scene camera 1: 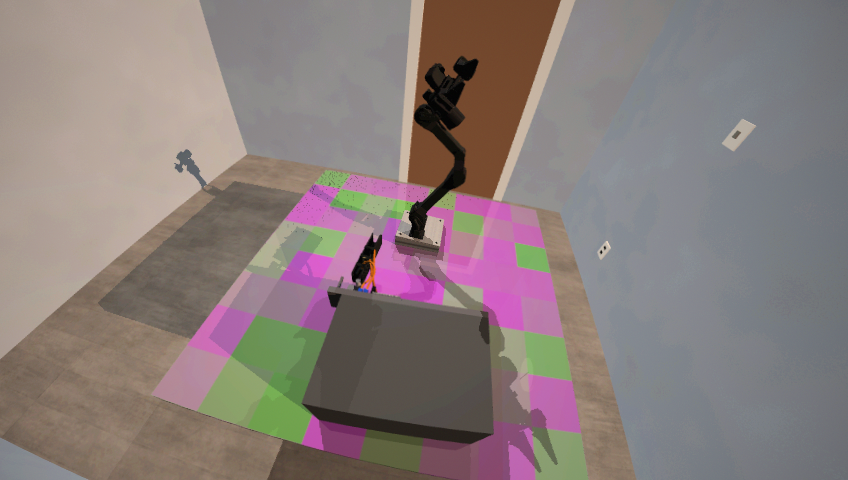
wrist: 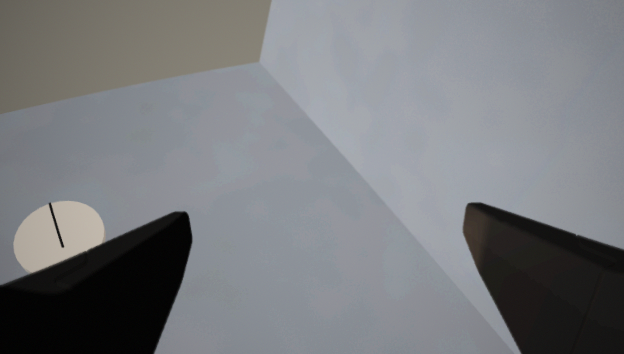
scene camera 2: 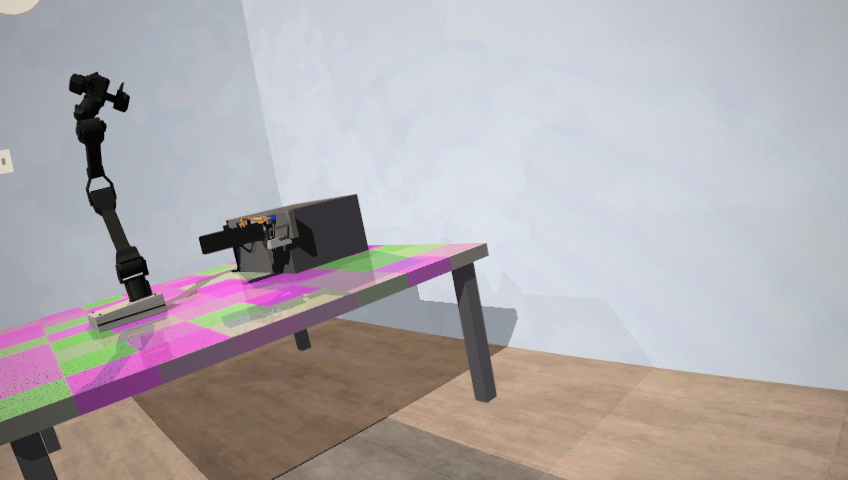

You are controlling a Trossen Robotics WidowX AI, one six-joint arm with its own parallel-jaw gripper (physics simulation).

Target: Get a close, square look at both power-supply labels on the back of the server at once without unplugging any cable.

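Seen in the pictures: gripper, fingertip midpoint: (scene camera 1: 470, 71) (wrist: 328, 222) (scene camera 2: 110, 78); arm's base, link origin: (scene camera 1: 416, 233) (scene camera 2: 140, 298).
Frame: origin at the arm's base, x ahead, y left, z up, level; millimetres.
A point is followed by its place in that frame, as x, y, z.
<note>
The server (scene camera 1: 404, 362) {636, 80, 158} (scene camera 2: 330, 231) {638, -136, 54} is a large dark grey box on the table. Its back side faces the robot's base, with orange cables (scene camera 1: 373, 270) {341, -95, 112} (scene camera 2: 257, 220) {407, -82, 147} and a blue part (scene camera 1: 363, 290) {455, -90, 151} (scene camera 2: 271, 218) {447, -106, 144} at one end. A long black piece (scene camera 1: 364, 264) {348, -123, 143} (scene camera 2: 232, 239) {284, -150, 112} sticks out from there. The power-supply labels cannot be made out in the scene views, and the server does not show in the wrist view. My gripper (scene camera 1: 457, 66) {78, 91, 699} (scene camera 2: 99, 80) {78, 91, 699} (wrist: 328, 222) {78, 91, 699} is open and empty, high above the base and far from the server. The wrist view faces upper walls and ceiling.
The checkered pink and green table (scene camera 1: 267, 350) {639, -370, -48} (scene camera 2: 392, 261) {639, -452, -48} carries the server and my light base plate (scene camera 1: 439, 228) {-76, 97, -10} (scene camera 2: 130, 313) {-55, -92, -22}. A brown door (scene camera 1: 493, 118) stands behind the arm. A round clock (wrist: 72, 225) hangs on a wall in the wrist view.
</note>
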